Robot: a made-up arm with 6 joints.
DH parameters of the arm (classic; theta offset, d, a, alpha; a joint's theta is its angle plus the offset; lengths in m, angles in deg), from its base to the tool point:
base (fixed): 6.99 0 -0.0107 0
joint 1: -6.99 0.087 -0.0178 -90
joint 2: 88.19 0 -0.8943 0
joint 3: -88.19 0.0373 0.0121 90
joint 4: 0 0.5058 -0.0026 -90
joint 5: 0 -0.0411 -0.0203 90
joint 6: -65.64 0 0.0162 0
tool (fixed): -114.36 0.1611 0 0
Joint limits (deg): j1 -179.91..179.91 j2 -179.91..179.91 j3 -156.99..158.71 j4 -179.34..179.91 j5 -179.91..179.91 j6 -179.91..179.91
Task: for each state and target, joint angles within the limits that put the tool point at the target. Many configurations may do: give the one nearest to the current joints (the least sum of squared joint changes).
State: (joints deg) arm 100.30 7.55 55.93 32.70 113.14 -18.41
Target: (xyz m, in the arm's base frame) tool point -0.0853 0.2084 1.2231
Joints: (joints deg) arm 94.38 -9.87 46.93 28.10 114.09 -18.29
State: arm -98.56 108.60 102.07 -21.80 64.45 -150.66
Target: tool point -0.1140 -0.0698 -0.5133
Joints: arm -116.29 127.88 124.34 -31.84 70.25 -149.47
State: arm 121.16 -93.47 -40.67 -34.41 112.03 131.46
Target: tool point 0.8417 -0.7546 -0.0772
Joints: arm 134.76 -76.69 -79.22 -47.04 130.54 129.19
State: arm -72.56 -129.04 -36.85 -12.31 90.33 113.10
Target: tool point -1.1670 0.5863 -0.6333
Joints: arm -28.13 -114.51 -24.84 -13.93 75.01 114.07
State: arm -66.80 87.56 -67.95 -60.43 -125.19 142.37
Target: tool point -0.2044 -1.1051 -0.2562
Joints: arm -106.83 124.36 -45.09 -63.10 -126.93 142.56
